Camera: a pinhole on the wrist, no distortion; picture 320 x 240 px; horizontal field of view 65.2 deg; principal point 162.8 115.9 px. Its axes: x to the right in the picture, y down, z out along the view. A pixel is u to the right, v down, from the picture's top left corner.
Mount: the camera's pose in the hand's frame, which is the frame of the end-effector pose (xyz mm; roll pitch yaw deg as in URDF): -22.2 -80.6 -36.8 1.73 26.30 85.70
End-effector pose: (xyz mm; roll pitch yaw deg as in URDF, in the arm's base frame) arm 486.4 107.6 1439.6 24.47 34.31 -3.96
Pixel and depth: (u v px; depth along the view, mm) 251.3 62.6 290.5
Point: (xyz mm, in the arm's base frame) 664.4 143.8 1581.3
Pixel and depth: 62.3 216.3 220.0
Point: 483.5 -26.3 1630.1
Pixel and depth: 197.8 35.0 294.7
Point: 686.6 78.6 1568.2
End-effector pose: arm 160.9 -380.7 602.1 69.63 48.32 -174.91
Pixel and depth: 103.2 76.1 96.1
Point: 182.4 -302.2 580.1
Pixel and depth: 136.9 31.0 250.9
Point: 43.3 -205.2 589.8
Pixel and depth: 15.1 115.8 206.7
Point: 168.9 -154.9 600.2
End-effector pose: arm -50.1 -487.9 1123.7 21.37 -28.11 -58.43
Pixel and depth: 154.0 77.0 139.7
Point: -113.0 -493.6 1193.1
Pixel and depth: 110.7 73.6 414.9
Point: -206.4 -459.5 1466.7
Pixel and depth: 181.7 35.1 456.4
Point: -71.9 -453.1 1531.2
